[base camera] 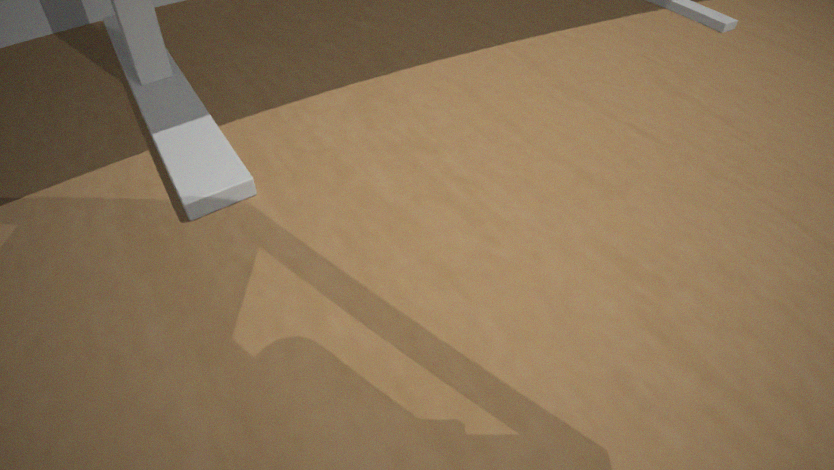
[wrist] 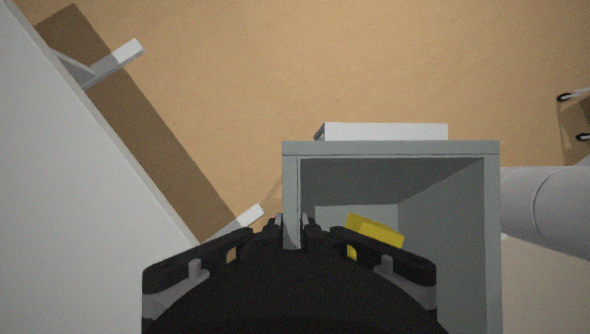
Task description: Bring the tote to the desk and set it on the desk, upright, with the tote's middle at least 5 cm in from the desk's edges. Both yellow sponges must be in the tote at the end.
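Frame: origin at the arm's base, x left, y up, z ahead, level; centimetres.
Where they show: gripper, fingertip midpoint: [wrist: 291, 222].
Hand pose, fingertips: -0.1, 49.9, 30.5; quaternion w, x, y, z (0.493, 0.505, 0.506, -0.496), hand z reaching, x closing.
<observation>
Each offset is from my fingertips to the centre of the thing, as dx, dy, dz. Level surfaces: height alone.
The grey tote {+6.9, -3.7, -9.3} [wrist: 390, 148] is held upright at its left wall in the wrist view, clear of the floor. My gripper [wrist: 291, 222] is shut on that wall, one finger inside and one outside. A yellow sponge {+7.4, -7.2, -10.9} [wrist: 377, 233] lies in the tote; more yellow shows through an opening in my right finger, and I cannot tell whether it is a second sponge. The desk {dy -17.6} [wrist: 70, 175] is at the left of the wrist view, its pale top's edge running diagonally, to the left of the tote. The desk's feet [base camera: 204, 160] [wrist: 127, 51] show below. The tote and gripper do not show in the base camera view.
A white box-like part [wrist: 385, 131] shows just beyond the tote. A thick grey arm-like cylinder [wrist: 545, 210] is at the tote's right. Thin legs with black ends [wrist: 565, 97] stand at the far right. Another desk foot [base camera: 709, 16] is at the base view's upper right.
</observation>
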